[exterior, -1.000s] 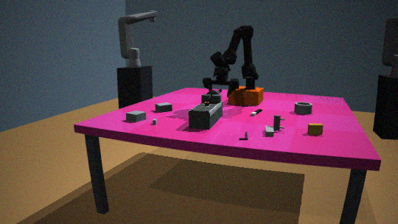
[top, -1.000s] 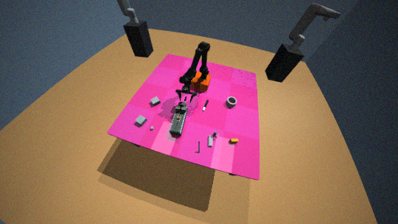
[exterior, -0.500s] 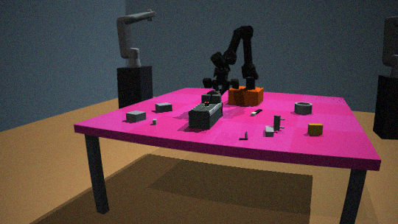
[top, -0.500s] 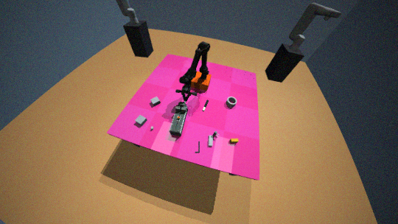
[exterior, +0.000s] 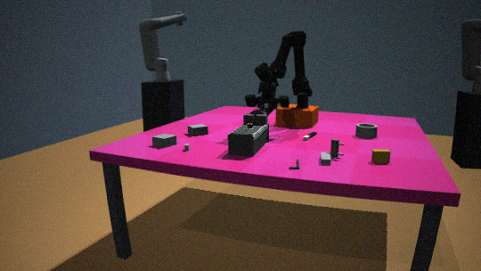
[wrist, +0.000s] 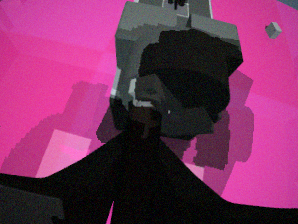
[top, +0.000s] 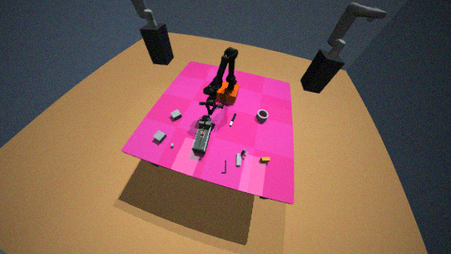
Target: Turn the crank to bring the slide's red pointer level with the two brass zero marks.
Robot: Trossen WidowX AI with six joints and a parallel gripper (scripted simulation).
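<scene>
Now: gripper tip 160 mm short of the red pointer, 20 mm to the left of it and 10 mm above it. Also, from my gripper tip: small cube (270 mm ahead, 230 mm to the right, 80 mm below); black-and-white stick (190 mm to the left, 80 mm below, 50 mm behind); dark crank handle (20 mm behind, 20 mm above).
</scene>
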